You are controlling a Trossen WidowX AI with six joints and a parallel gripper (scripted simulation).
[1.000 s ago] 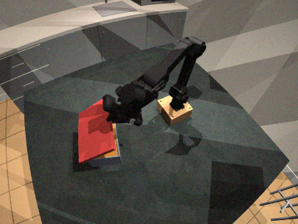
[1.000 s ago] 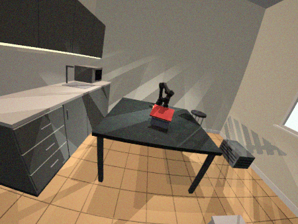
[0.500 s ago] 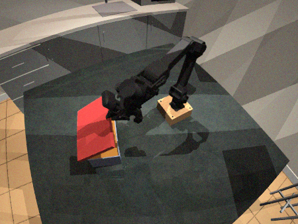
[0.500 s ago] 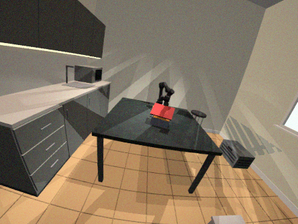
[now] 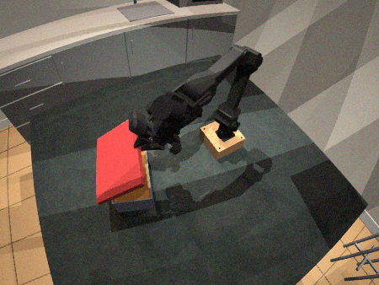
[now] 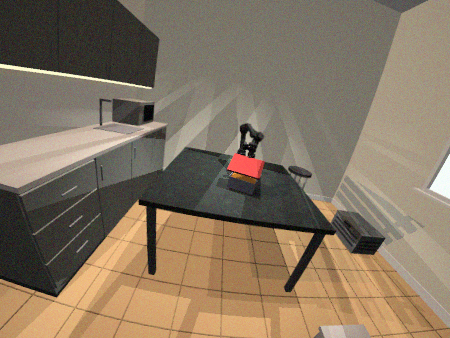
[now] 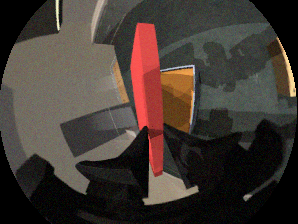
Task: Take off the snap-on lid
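Now: the lid 70 mm ahead of my gripper tip, 20 mm to the right of it and 40 mm below it. The rest, counted from my gripper tip: storage box (50 mm ahead, 10 mm to the right, 190 mm below).
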